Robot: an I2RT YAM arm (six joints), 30 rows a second.
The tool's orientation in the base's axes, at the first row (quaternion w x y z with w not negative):
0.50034, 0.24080, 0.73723, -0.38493
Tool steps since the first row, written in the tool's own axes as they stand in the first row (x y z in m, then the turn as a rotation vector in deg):
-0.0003, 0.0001, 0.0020, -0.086, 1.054, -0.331
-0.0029, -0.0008, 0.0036, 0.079, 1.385, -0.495
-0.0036, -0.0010, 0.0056, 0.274, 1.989, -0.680
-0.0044, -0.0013, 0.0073, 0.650, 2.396, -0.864
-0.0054, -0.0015, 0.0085, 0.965, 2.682, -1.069
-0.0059, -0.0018, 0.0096, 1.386, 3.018, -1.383
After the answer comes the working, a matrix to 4 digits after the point.
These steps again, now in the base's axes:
0.0013, -0.0015, -0.0002, 0.630, 0.890, -0.198
0.0025, -0.0033, 0.0022, 0.722, 1.212, -0.425
0.0037, -0.0050, 0.0025, 0.992, 1.710, -0.765
0.0048, -0.0065, 0.0030, 1.047, 2.087, -1.207
0.0057, -0.0076, 0.0037, 1.025, 2.411, -1.550
0.0062, -0.0086, 0.0041, 0.939, 2.850, -1.984

The tool's axes in the first row as the columns of a matrix, in the base's axes (rounded; the answer above uses it unrounded):
-0.3834, 0.7402, 0.5523
-0.0301, 0.5877, -0.8085
-0.9231, -0.3266, -0.2030

